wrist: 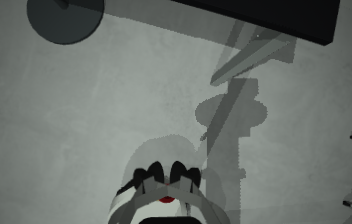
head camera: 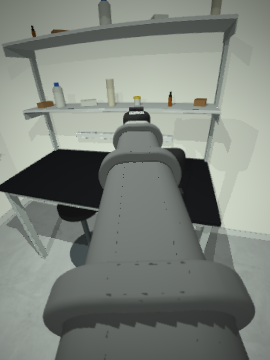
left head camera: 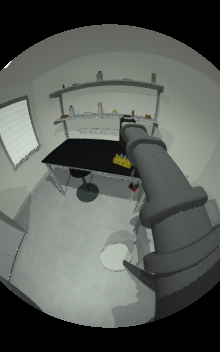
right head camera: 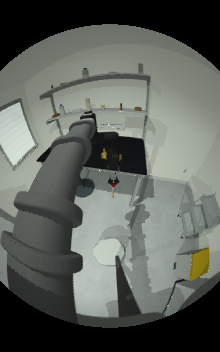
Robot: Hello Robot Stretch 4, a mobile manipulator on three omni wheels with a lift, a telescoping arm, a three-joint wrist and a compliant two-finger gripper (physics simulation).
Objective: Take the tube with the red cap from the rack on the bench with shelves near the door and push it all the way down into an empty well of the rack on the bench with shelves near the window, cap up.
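Places are measured from the robot's base along level axes (x ahead, y left, z up), in metres.
Pixels of known places: gripper, fingertip midpoint: (wrist: 167, 174) (left head camera: 132, 188) (right head camera: 113, 183); robot's base, origin of the base link: (left head camera: 114, 255) (right head camera: 109, 250).
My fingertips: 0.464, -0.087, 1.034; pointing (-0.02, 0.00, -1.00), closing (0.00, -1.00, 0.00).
Note:
Ahead of a thing's pixels: the offset from my fingertips to its middle, as dx, dy, dz. "spot": to the spot under its first point. Level surfaces: height alone.
My gripper (left head camera: 133, 186) (right head camera: 113, 181) (wrist: 167, 174) is shut on the red-capped tube. The red cap {-0.034, +0.007, -0.030} (left head camera: 134, 189) (right head camera: 113, 185) (wrist: 166, 199) is at the fingers, and the pale tube body {spot: -0.050, +0.009, -0.049} (left head camera: 131, 198) (right head camera: 112, 193) hangs below it, cap up. The gripper is in front of the bench's front edge, over the floor. The yellow rack {+0.459, +0.001, -0.120} (left head camera: 120, 160) (right head camera: 104, 154) stands on the black bench top {dz -0.148} (head camera: 55, 172) (left head camera: 75, 154) (right head camera: 135, 159), with blue caps showing in the left head camera view. The arm partly covers the rack in the right head camera view and hides it in the head camera view; its wells cannot be made out.
Two shelves (head camera: 165, 109) with bottles and boxes are above the bench. A stool (head camera: 76, 212) (left head camera: 87, 193) stands under its front edge. A white round bin (left head camera: 114, 257) (right head camera: 108, 251) is on the floor. A yellow-faced box {-0.993, -1.104, -0.837} (right head camera: 200, 264) is at the right.

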